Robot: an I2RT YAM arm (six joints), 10 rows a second.
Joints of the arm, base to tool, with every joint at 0 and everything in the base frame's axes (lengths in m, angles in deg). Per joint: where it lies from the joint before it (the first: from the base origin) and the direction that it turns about. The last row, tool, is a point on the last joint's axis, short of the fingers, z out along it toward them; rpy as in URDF.
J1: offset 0 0 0.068 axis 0 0 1
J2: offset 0.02 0.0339 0.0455 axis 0 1 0
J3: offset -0.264 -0.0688 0 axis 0 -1 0
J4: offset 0.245 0.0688 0.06 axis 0 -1 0
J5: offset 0.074 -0.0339 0.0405 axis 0 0 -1
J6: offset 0.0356 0 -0.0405 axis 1 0 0
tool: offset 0 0 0 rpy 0 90 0
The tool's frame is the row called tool.
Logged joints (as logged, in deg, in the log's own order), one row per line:
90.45 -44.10 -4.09 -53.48 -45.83 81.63
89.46 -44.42 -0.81 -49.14 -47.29 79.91
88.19 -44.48 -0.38 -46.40 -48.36 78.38
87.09 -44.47 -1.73 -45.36 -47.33 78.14
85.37 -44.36 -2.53 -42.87 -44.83 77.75
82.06 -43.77 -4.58 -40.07 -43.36 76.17
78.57 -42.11 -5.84 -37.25 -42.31 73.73
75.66 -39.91 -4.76 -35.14 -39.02 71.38
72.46 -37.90 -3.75 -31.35 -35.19 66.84
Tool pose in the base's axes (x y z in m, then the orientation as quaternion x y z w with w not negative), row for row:
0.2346 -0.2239 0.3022 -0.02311 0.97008 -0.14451 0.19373
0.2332 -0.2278 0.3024 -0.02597 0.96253 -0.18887 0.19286
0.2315 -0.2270 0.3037 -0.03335 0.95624 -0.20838 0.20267
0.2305 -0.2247 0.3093 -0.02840 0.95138 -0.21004 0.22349
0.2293 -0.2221 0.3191 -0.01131 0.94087 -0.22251 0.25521
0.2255 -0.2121 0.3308 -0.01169 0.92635 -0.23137 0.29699
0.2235 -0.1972 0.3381 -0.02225 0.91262 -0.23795 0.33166
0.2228 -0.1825 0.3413 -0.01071 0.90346 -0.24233 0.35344
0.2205 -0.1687 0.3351 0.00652 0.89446 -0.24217 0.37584
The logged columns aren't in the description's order. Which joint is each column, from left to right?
Columns, left to right: J2, J1, J5, J4, J6, J3.
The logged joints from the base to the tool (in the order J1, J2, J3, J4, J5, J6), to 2 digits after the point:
-44.10 90.45 81.63 -53.48 -4.09 -45.83
-44.42 89.46 79.91 -49.14 -0.81 -47.29
-44.48 88.19 78.38 -46.40 -0.38 -48.36
-44.47 87.09 78.14 -45.36 -1.73 -47.33
-44.36 85.37 77.75 -42.87 -2.53 -44.83
-43.77 82.06 76.17 -40.07 -4.58 -43.36
-42.11 78.57 73.73 -37.25 -5.84 -42.31
-39.91 75.66 71.38 -35.14 -4.76 -39.02
-37.90 72.46 66.84 -31.35 -3.75 -35.19

